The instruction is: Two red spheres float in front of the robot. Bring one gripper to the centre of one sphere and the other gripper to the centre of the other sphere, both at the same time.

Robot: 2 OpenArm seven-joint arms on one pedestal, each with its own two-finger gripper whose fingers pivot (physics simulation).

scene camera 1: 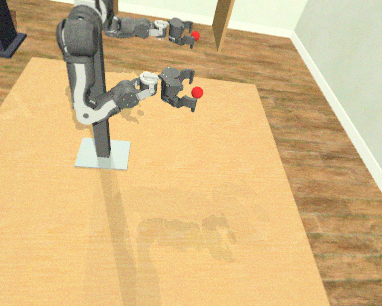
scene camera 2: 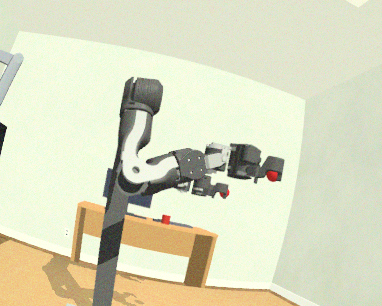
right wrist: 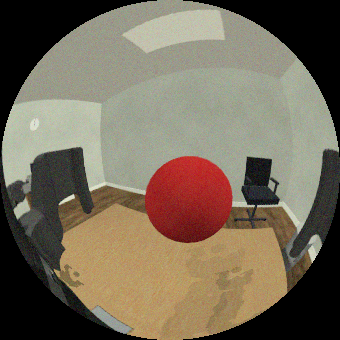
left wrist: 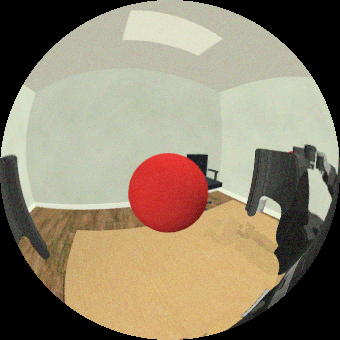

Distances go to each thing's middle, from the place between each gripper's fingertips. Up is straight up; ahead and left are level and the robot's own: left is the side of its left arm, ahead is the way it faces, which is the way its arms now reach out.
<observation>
Right now the pale base plate (scene camera 1: 87,157) is 54 cm below my left hand, 39 cm behind it and 31 cm to the right of it.
Right now my right hand is 58 cm above the pale base plate, 36 cm past it and 18 cm to the right of it.
</observation>
